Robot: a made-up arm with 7 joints. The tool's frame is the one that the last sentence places.
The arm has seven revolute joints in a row. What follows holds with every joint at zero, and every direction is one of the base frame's. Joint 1 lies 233.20 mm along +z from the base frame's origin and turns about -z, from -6.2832 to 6.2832 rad. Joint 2 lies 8.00 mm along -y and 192.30 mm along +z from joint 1 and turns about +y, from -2.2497 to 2.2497 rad. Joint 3 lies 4.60 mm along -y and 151.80 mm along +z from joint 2 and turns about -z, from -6.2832 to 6.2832 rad. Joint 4 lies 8.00 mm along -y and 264.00 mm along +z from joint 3 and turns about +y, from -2.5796 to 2.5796 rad. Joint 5 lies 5.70 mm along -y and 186.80 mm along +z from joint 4 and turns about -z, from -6.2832 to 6.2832 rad. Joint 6 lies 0.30 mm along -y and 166.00 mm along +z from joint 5 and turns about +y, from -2.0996 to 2.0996 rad. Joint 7 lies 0.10 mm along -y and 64.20 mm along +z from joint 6 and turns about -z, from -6.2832 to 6.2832 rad. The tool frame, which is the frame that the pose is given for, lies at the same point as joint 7; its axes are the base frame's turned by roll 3.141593, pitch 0.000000 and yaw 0.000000 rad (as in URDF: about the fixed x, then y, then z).
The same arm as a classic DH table. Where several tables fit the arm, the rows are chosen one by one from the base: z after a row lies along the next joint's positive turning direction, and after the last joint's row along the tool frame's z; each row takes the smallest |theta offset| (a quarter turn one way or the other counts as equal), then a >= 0, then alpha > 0; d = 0 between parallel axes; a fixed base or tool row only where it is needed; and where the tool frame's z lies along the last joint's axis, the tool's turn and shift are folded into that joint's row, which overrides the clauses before.
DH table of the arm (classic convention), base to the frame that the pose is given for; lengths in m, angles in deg. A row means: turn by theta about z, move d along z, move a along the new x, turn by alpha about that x. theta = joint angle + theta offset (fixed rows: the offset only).
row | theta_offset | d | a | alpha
base (fixed) | 0 | 0 | 0 | 180
joint 1 | 0 | -0.4255 | 0 | 90
joint 2 | 0 | -0.0126 | 0 | -90
joint 3 | 0 | -0.4158 | 0 | 90
joint 4 | 0 | -0.0137 | 0 | -90
joint 5 | 0 | -0.3528 | 0 | 90
joint 6 | 0 | -0.0004 | 0 | -90
joint 7 | 0 | -0.0642 | 0 | 0
Joint limits (deg, base to tool): -360..360 -128.9..128.9 -360..360 -147.8..147.8 -360..360 -120.3..120.3 -360..360

